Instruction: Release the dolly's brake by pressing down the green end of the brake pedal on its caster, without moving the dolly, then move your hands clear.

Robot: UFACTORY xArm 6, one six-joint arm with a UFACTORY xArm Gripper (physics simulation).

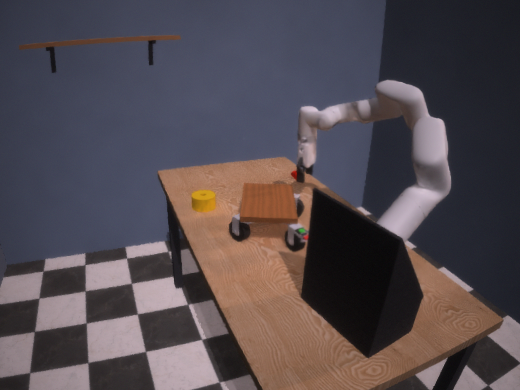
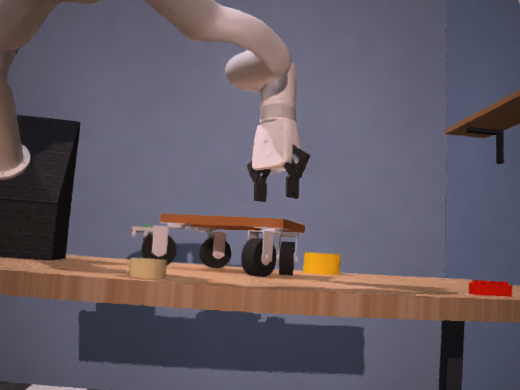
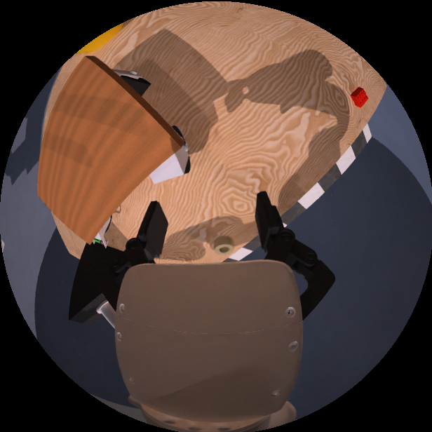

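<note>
The dolly (image 1: pixel 269 201) (image 2: pixel 227 221) (image 3: pixel 102 145), a brown wooden board on four black-wheeled casters, stands upright on the table. The brake pedal sits on one corner caster. Its green end (image 1: pixel 302 231) (image 2: pixel 147 227) (image 3: pixel 98 241) shows beside the board's corner, and its red end (image 1: pixel 306 237) (image 2: pixel 133 231) points outward from the caster. My gripper (image 1: pixel 305 175) (image 2: pixel 276 195) (image 3: pixel 207 207) is open and empty, pointing down. It hangs above board height, near the end of the dolly away from the pedal, touching nothing. The pedal's exact tilt is too small to tell.
A large black wedge-shaped block (image 1: pixel 350 270) (image 2: pixel 37 200) (image 3: pixel 92 285) stands near the pedal side. A yellow cylinder (image 1: pixel 203 201) (image 2: pixel 322 263) (image 3: pixel 100 40), a beige ring (image 2: pixel 147 268) (image 3: pixel 217 245) and a red brick (image 1: pixel 295 174) (image 2: pixel 490 288) (image 3: pixel 359 97) rest on the table (image 1: pixel 260 290).
</note>
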